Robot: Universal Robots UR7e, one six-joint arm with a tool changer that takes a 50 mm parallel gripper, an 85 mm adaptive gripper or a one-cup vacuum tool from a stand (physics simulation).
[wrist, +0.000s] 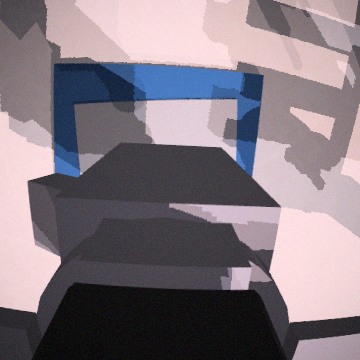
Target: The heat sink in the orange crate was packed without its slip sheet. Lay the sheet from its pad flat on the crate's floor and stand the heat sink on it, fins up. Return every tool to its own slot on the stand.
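Places are measured from the arm's base along level axes (x up, y left, z back), in metres.
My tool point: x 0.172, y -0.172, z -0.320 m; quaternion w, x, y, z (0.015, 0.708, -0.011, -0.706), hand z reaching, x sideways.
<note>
For each thing: its middle in the pictures, then the offset to it from my tool point. "spot": a spot on its surface instead. Level surfaces: height alone.
- blue pad, surface spot: [187, 82] spot: dz -0.017, dx -0.249, dy +0.084 m
- pale slip sheet, body centre: [156, 155] dz +0.013, dx -0.248, dy +0.012 m
- Pale table top, surface height: dx -0.259 m
The blue pad [187, 82] lies flat ahead of my tool and shows as a blue border on its far, left and right sides. Inside the border is the pale slip sheet [192, 120], partly in shadow. My gripper [167, 175] is the dark, blocky tool that fills the lower middle of the wrist view. It covers the near part of the pad and sheet. Its working end is hidden behind its own body, so I cannot tell its state or whether it touches the sheet. The heat sink, the orange crate and the tool stand do not show.
Pale table top [320, 260] surrounds the pad. Grey shadows fall across it at the upper left and right, and over part of the pad. Dark edges of my own hardware show at the lower left and lower right corners.
</note>
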